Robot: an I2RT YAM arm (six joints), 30 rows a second.
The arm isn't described. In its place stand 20 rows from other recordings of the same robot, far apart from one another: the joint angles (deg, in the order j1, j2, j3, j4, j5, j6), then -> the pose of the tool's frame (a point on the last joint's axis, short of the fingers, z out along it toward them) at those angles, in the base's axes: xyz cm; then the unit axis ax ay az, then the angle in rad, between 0 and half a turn.
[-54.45 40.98 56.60 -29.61 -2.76 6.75] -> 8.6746 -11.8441 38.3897 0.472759 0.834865 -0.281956 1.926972
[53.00 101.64 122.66 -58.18 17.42 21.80] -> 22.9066 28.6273 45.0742 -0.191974 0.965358 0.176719 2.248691
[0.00 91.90 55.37 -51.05 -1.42 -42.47] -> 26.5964 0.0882 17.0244 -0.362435 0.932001 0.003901 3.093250
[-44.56 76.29 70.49 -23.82 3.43 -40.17] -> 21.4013 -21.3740 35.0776 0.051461 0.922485 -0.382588 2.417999
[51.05 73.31 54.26 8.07 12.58 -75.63] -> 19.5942 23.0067 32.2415 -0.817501 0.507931 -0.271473 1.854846
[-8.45 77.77 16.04 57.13 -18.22 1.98] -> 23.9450 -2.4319 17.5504 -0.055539 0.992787 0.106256 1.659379
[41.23 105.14 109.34 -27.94 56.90 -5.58] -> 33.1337 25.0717 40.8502 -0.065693 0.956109 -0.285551 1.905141
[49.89 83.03 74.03 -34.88 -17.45 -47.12] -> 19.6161 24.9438 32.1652 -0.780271 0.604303 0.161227 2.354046
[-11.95 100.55 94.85 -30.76 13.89 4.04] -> 39.4839 -9.2301 34.3896 0.197178 0.968172 -0.154156 2.233525
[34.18 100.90 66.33 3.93 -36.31 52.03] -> 31.4151 23.8819 23.0795 -0.024651 0.850245 0.525809 2.823187
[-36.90 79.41 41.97 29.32 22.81 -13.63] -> 23.8200 -19.6104 25.6614 0.322757 0.816834 -0.478132 2.054598
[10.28 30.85 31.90 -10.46 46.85 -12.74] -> 13.6714 -0.1600 29.7279 0.138665 0.910269 -0.390106 1.887451
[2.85 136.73 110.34 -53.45 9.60 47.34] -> 47.7313 1.7818 13.1916 0.385183 0.922044 -0.038314 2.910565
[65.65 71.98 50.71 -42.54 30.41 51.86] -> 11.3152 20.6318 23.7635 -0.057076 0.996702 0.057689 2.465155
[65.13 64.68 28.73 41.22 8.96 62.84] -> 10.9899 22.3900 26.6904 0.047668 0.724326 0.687807 2.382748
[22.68 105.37 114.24 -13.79 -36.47 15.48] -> 38.4014 18.3414 45.6317 -0.301146 0.808849 0.505048 2.020835
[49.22 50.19 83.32 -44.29 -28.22 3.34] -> 7.0026 10.6957 48.0053 -0.491990 0.712799 0.499864 2.165715
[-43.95 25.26 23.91 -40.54 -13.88 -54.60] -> 8.3972 -6.9087 20.7883 -0.142020 0.957704 -0.250266 2.431553
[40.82 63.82 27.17 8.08 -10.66 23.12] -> 17.0975 15.6388 20.0190 -0.193856 0.910258 0.365855 2.342198
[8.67 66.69 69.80 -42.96 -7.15 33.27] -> 23.7426 4.0687 35.9105 0.179866 0.958738 0.220157 2.373333
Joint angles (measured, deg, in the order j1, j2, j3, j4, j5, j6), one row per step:
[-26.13 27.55 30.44 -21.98 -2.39 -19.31]
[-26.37 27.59 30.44 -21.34 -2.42 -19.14]
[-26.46 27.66 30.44 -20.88 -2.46 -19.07]
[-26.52 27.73 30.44 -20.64 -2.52 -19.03]
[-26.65 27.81 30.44 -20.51 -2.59 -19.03]
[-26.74 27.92 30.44 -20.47 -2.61 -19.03]
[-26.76 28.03 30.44 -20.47 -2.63 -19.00]
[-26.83 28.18 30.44 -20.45 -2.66 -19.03]
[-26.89 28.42 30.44 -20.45 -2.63 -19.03]
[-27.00 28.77 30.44 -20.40 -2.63 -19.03]
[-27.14 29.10 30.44 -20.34 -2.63 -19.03]
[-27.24 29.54 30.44 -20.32 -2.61 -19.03]
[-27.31 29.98 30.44 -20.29 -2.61 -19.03]
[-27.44 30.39 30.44 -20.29 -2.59 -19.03]
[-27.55 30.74 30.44 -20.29 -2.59 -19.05]
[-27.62 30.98 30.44 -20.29 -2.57 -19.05]
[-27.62 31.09 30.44 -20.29 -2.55 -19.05]
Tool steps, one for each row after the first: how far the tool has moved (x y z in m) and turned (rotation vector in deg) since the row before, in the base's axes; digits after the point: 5 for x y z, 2 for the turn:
[0.00022 -0.00070 0.00108 -0.11 -0.61 -0.27]
[0.00034 -0.00037 0.00070 -0.10 -0.38 -0.07]
[0.00026 -0.00024 0.00030 -0.02 -0.18 -0.02]
[0.00016 -0.00037 0.00008 0.00 -0.05 -0.06]
[0.00021 -0.00033 -0.00014 0.04 0.06 -0.07]
[0.00026 -0.00017 -0.00022 0.08 0.08 -0.01]
[0.00032 -0.00032 -0.00026 0.04 0.12 -0.03]
[0.00053 -0.00045 -0.00048 0.10 0.22 -0.09]
[0.00078 -0.00069 -0.00061 0.14 0.27 -0.11]
[0.00070 -0.00073 -0.00056 0.12 0.24 -0.14]
[0.00098 -0.00079 -0.00086 0.19 0.38 -0.12]
[0.00101 -0.00071 -0.00085 0.19 0.36 -0.07]
[0.00085 -0.00081 -0.00086 0.18 0.37 -0.15]
[0.00072 -0.00068 -0.00074 0.14 0.32 -0.10]
[0.00049 -0.00047 -0.00051 0.10 0.22 -0.09]
[0.00026 -0.00015 -0.00023 0.04 0.10 -0.02]

